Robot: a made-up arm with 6 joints.
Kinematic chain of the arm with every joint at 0, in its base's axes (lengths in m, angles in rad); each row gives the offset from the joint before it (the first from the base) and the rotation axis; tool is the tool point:
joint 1: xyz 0 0 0.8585 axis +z
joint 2: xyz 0.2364 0 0 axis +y
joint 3: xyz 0 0 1.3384 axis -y
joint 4: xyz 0 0 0.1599 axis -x
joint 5: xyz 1.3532 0 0 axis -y
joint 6: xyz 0.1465 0 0 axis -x
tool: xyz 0 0 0
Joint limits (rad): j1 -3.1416..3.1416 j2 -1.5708..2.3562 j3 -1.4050..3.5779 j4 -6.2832..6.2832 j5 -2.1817..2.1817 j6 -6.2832..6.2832
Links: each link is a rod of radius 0.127 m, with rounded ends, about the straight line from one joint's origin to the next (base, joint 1, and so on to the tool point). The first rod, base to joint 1, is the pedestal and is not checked.
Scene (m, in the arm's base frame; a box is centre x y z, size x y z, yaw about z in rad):
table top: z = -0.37
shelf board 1: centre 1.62 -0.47 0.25 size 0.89 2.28 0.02 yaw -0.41
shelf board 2: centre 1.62 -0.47 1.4 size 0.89 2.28 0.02 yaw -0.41
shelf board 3: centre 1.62 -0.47 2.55 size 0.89 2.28 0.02 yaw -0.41
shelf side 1: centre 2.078 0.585 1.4 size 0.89 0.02 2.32 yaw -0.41
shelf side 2: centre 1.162 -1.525 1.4 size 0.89 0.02 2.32 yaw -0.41
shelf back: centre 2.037 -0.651 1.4 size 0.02 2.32 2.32 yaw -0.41
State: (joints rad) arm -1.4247 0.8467 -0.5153 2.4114 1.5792 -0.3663
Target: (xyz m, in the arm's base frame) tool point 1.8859 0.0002 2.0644
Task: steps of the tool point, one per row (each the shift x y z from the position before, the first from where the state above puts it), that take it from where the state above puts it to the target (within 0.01 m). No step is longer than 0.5 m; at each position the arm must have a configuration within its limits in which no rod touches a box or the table.
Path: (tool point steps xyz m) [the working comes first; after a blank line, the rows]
Joints at the target: -0.0584 0.2227 0.1024 2.2903 1.5729 -0.3663
Straight joint move there: touches shelf board 2, shelf side 2, shelf back.

1: -0.2385 -0.0715 0.3986
2: -0.2397 0.0757 0.3908
3: -0.1879 0.2108 0.3553
4: -0.0921 0.3142 0.2926
5: 0.0316 0.3698 0.2045
6: 0.2800 -0.1692 -0.0059
7: 0.3506 -0.0400 -0.0049
8: 0.3585 0.1156 -0.0027
9: 0.2970 0.2663 -0.0006
10: 0.1739 0.3823 0.0014
11: 0.0089 0.4399 0.0023
12: 0.4164 -0.1217 0.0538
13: 0.4021 -0.2342 -0.0538

